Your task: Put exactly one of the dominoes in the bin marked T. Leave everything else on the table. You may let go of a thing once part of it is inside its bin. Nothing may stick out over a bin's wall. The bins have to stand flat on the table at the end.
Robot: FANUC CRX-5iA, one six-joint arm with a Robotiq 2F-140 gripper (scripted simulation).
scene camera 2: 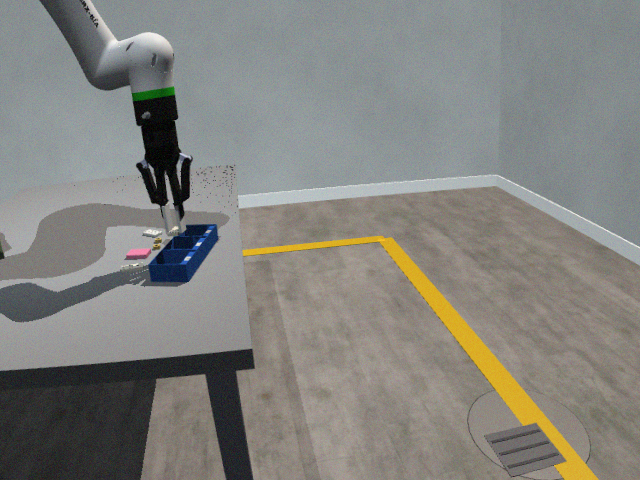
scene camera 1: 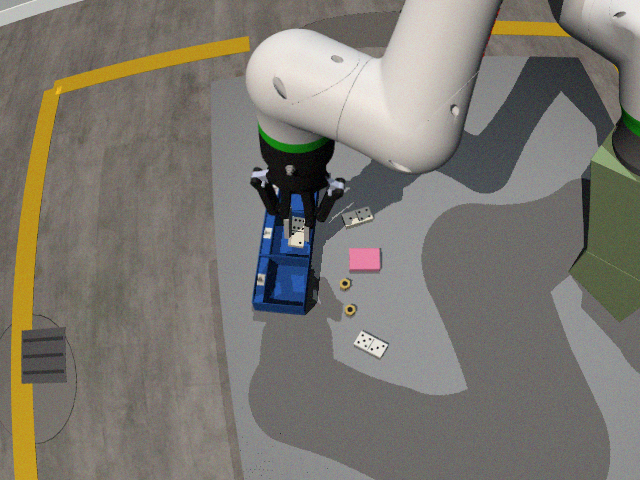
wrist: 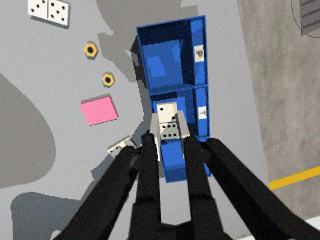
Scene:
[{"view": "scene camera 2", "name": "gripper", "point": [176,231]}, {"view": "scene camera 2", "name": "blue three-part bin strip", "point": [165,267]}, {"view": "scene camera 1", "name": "gripper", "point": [298,232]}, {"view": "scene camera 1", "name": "blue three-part bin strip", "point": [287,268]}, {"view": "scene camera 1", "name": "pink block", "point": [360,259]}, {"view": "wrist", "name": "gripper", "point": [168,121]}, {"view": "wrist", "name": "blue three-part bin strip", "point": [174,54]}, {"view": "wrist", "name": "pink block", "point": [103,109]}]

